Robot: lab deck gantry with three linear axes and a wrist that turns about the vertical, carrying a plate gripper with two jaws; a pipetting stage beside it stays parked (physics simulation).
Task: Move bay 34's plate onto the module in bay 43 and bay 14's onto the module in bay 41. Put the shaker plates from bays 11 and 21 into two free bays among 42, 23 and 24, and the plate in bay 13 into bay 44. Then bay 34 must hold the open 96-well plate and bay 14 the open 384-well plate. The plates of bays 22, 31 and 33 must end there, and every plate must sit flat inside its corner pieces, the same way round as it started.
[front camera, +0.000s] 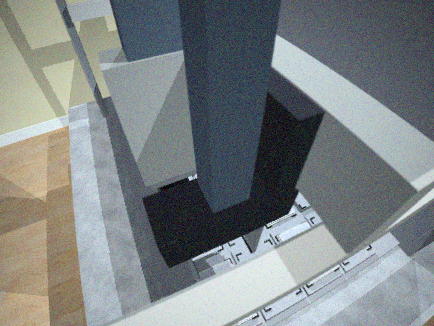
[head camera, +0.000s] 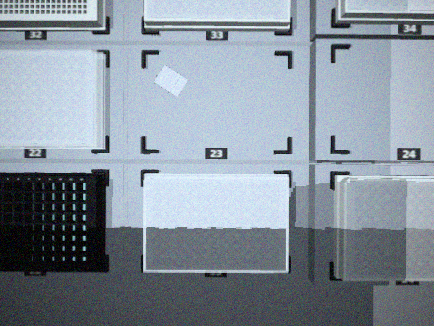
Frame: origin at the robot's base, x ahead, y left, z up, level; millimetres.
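Seen in the pictures: gripper, fingertip midpoint: (front camera: 221,256).
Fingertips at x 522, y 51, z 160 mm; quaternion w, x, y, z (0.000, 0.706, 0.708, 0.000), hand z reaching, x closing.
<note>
Offsets run from my fingertips to a thing's top centre. "spot": to the spot under its first point.
My gripper (front camera: 253,245) hangs above the deck near column 3. One jaw shows below its black body with no plate on it; the other is hidden, and the jaws seem apart. In the head view a white plate {dx -130, dy -8, dz -146 mm} (head camera: 215,200) sits in bay 13, a clear-lidded plate (head camera: 375,230) (front camera: 212,264) in bay 14, a black 96-well plate {dx -294, dy -8, dz -145 mm} (head camera: 50,222) in bay 12, a white plate {dx -294, dy +99, dz -146 mm} (head camera: 50,100) in bay 22, an open 384-well plate {spot: dx -275, dy +177, dz -147 mm} (head camera: 47,7) in bay 32, and plates in bay 33 {spot: dx -131, dy +174, dz -145 mm} (head camera: 216,10) and bay 34 {spot: dx +4, dy +170, dz -131 mm} (head camera: 385,6) (front camera: 292,232). Bays 23 and 24 show no plate.
A small pale square patch {spot: dx -171, dy +118, dz -159 mm} (head camera: 171,80) lies in bay 23. The gripper's blue column (front camera: 230,100) and black body hide much of the deck in the front view. A pale beam (front camera: 225,290) crosses the foreground, and a grey panel (front camera: 350,185) stands at the right.
</note>
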